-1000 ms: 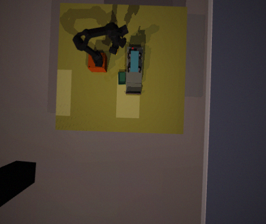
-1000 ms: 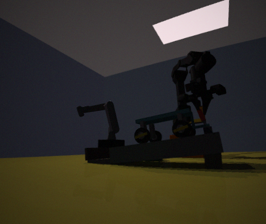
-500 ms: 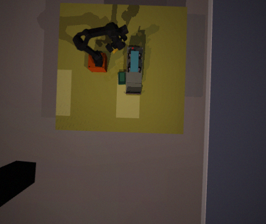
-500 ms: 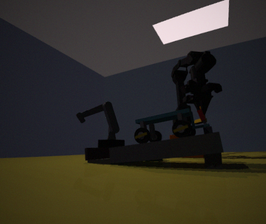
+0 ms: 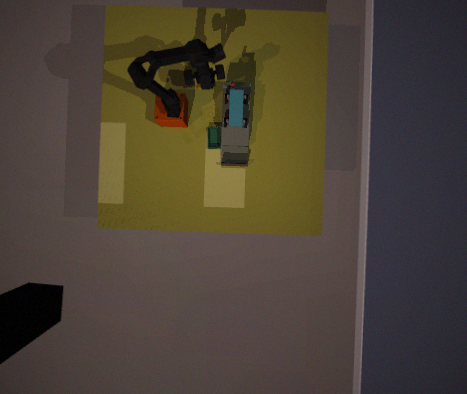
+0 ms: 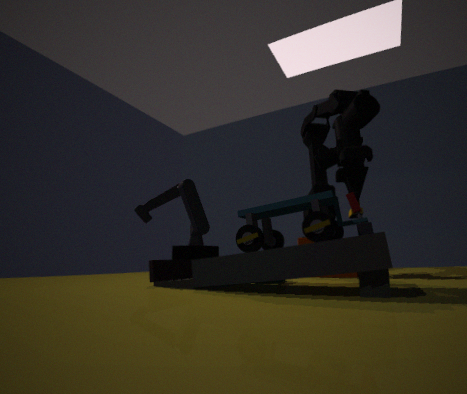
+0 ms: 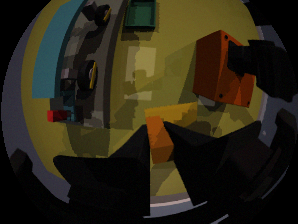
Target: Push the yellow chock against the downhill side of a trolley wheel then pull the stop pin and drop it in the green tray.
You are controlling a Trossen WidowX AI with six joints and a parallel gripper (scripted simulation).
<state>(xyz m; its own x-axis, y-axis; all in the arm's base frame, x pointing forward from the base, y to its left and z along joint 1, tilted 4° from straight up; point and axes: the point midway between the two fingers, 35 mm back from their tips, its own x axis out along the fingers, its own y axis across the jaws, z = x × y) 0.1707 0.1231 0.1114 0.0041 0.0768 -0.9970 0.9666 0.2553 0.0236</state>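
Now: the trolley 16 cm ahead of my gripper tip, 10 cm to the right of it and 6 cm below it. Round my gripper tip: yellow chock: 2 cm behind, 1 cm below; red-headed stop pin: 13 cm ahead, 4 cm below, 2 cm to the left.
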